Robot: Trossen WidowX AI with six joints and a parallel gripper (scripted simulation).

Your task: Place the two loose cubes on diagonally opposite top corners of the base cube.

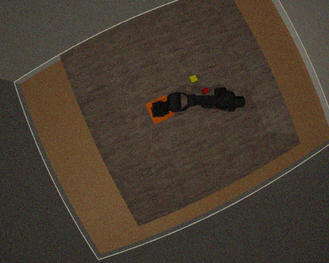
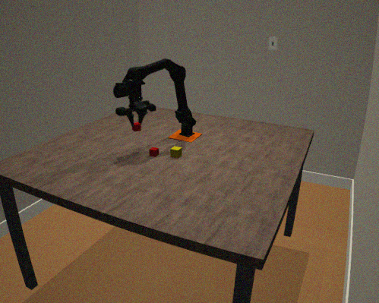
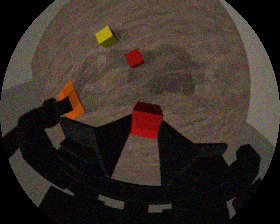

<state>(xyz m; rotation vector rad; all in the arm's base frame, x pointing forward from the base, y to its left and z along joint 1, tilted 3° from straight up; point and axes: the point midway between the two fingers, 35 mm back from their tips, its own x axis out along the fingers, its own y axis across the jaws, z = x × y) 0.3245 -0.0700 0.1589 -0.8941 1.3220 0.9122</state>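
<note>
Now: the yellow cube 190 mm to the left of my gripper tip, 100 mm below it and 60 mm behind it. Also, from my gripper tip: red cube: right at my gripper tip.
</note>
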